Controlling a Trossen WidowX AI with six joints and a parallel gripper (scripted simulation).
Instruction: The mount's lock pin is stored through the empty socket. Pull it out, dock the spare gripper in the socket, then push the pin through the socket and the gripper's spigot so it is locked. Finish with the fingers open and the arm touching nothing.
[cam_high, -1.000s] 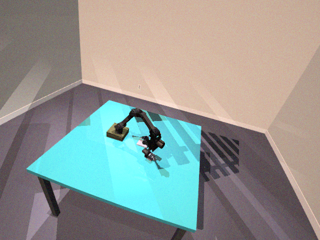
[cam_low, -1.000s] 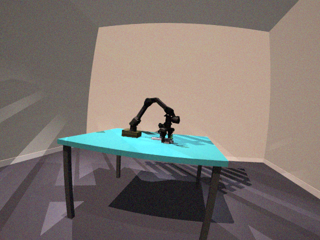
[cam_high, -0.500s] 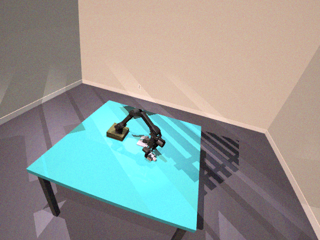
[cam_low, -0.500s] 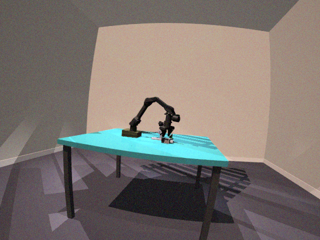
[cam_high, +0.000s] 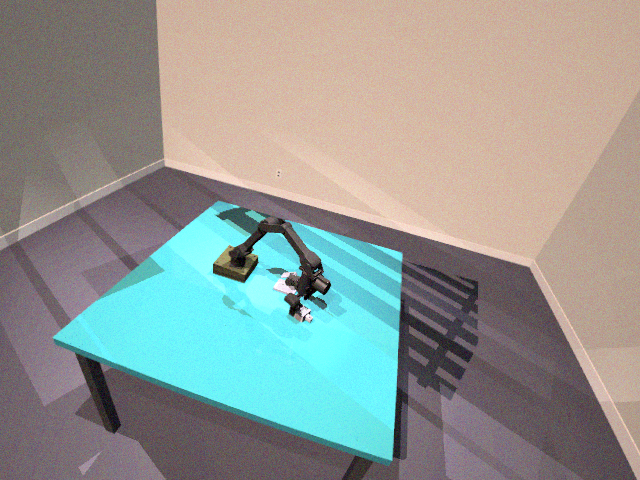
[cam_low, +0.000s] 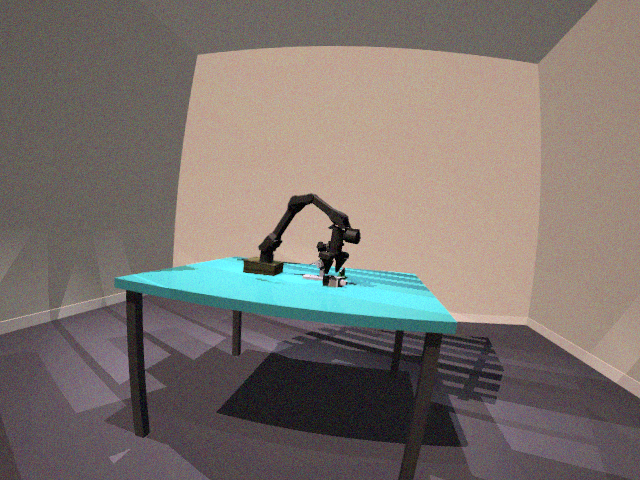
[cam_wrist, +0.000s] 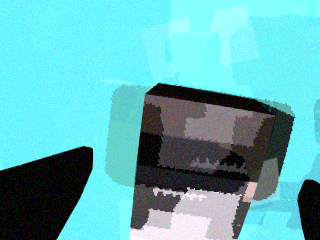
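Now: the spare gripper 20 mm ahead of my gripper tip, 10 mm to the right of it and 30 mm below it. Round my gripper tip: mount 70 mm behind, 150 mm to the left, 10 mm below; then green pad 60 mm ahead, 260 mm to the left, 30 mm below.
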